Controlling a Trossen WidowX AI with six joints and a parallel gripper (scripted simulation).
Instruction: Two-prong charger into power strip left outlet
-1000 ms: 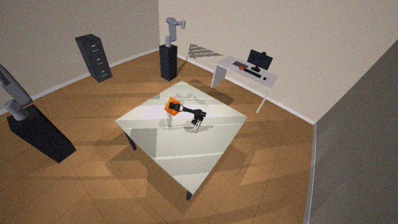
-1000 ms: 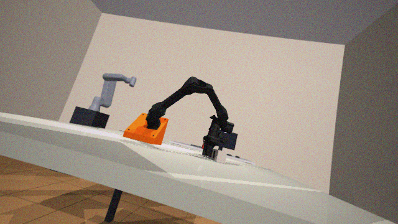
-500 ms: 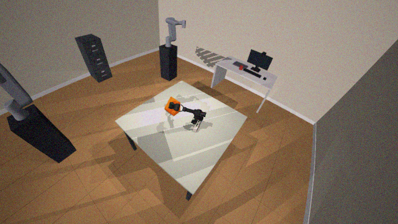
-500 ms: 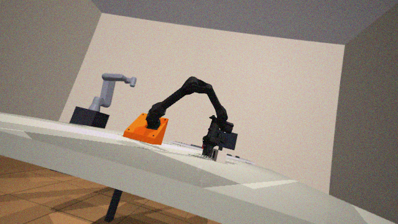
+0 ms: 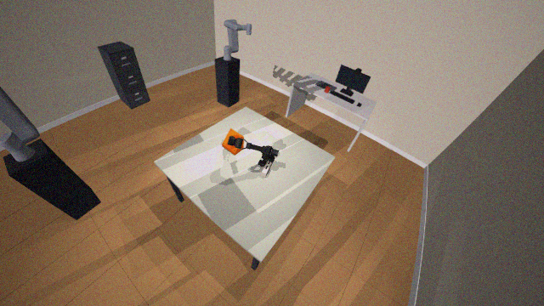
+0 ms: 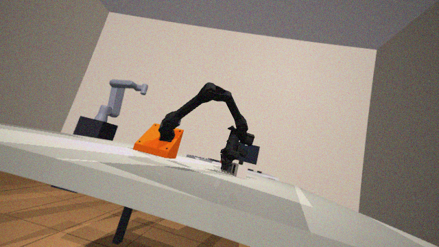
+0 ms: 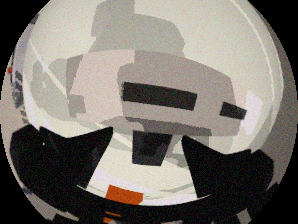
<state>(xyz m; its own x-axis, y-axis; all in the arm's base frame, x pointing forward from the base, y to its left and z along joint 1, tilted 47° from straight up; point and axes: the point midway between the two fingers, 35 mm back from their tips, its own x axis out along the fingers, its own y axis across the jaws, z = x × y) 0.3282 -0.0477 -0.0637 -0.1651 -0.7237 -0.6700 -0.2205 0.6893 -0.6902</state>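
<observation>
My gripper tip is now 20 mm short of the two-prong charger and 10 mm below it.
</observation>
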